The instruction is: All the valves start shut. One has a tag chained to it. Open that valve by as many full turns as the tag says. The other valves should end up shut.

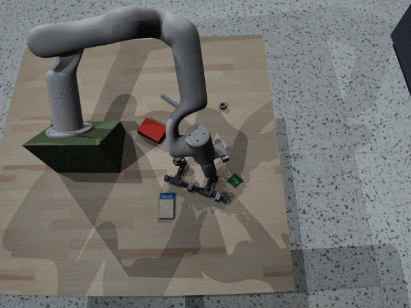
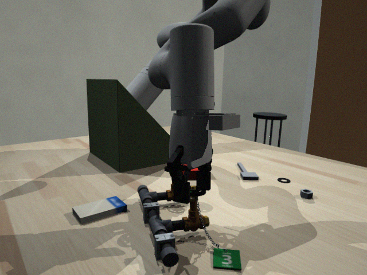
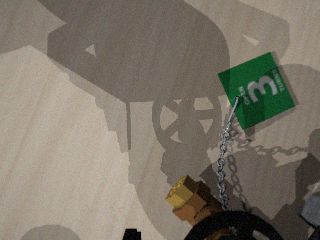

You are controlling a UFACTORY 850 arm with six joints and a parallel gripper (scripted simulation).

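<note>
My gripper is now 10 cm short of the green tag and 9 cm above it. From my hand the other things lie so: red block 28 cm behind, 22 cm to the left, 8 cm below; then grey-and-blue block 18 cm behind, 13 cm to the right, 8 cm below; then grey bar tool 18 cm behind, 37 cm to the left, 8 cm below.
</note>
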